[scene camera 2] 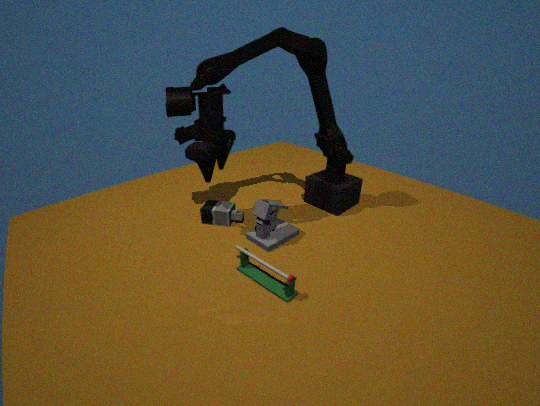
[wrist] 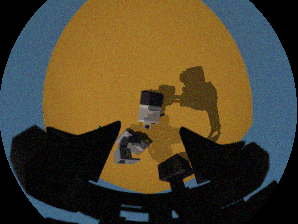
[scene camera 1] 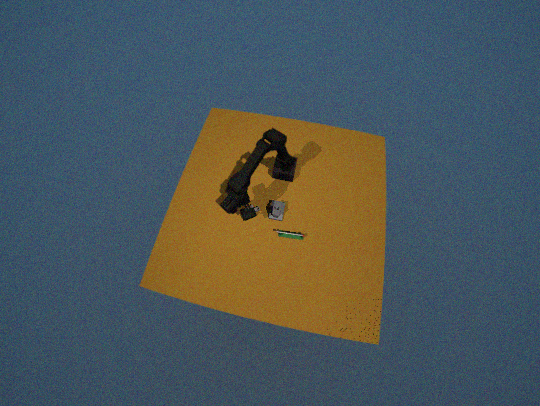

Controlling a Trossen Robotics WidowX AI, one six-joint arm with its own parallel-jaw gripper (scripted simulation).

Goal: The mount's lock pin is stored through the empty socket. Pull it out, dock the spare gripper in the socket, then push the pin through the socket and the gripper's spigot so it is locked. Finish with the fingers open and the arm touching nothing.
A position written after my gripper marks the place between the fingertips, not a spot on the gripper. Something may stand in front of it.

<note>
My gripper (scene camera 2: 214, 175) is open, with nothing in its grasp. Further things: a spare gripper (scene camera 2: 213, 212), a grey mount (scene camera 2: 270, 232) and a green mount (scene camera 2: 286, 292).
The spare gripper also shows in the wrist view (wrist: 149, 111). My gripper is seen too in the wrist view (wrist: 151, 127). The grey mount also shows in the wrist view (wrist: 128, 142).
</note>
